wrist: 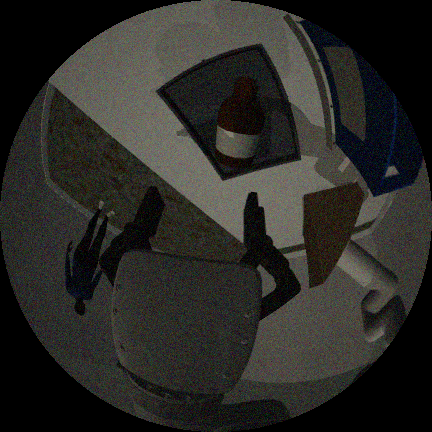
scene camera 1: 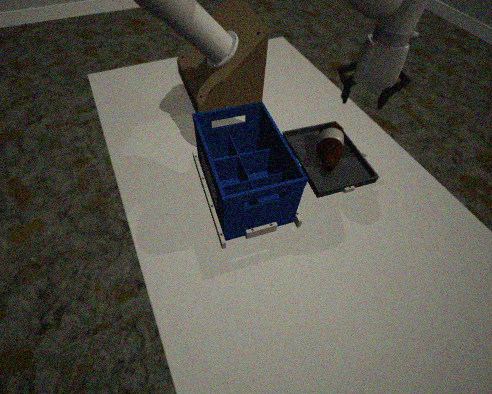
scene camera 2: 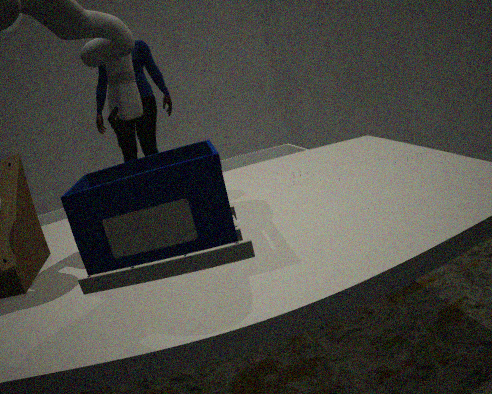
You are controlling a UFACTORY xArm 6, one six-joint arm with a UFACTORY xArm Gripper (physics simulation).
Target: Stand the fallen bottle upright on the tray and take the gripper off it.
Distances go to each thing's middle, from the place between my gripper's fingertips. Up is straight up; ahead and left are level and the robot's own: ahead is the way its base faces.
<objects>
The brown bottle [scene camera 1: 331,136] is 10 mm behind my hand, 40 mm to the right of it and 150 mm below it. Also, from my hand: dark tray [scene camera 1: 348,169] 50 mm to the right, 190 mm below.
</objects>
